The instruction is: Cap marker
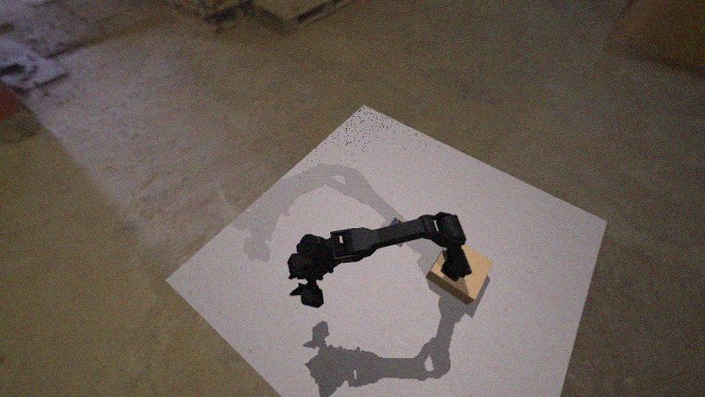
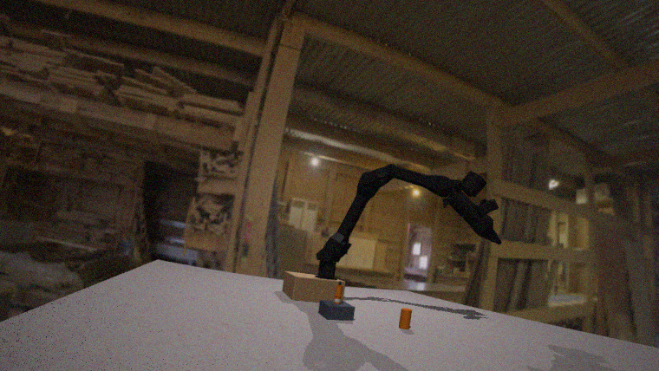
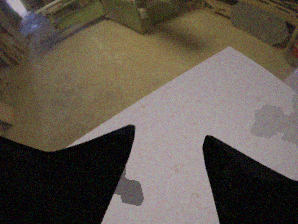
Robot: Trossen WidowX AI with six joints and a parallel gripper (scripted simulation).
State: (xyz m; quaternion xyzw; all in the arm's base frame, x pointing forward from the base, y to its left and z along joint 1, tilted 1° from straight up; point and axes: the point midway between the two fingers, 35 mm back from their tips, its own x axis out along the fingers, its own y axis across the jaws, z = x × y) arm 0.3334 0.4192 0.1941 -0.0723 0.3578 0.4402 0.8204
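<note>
My gripper tip is now 10 mm short of the orange cap, 320 mm to the left of it and 230 mm above it.
</note>
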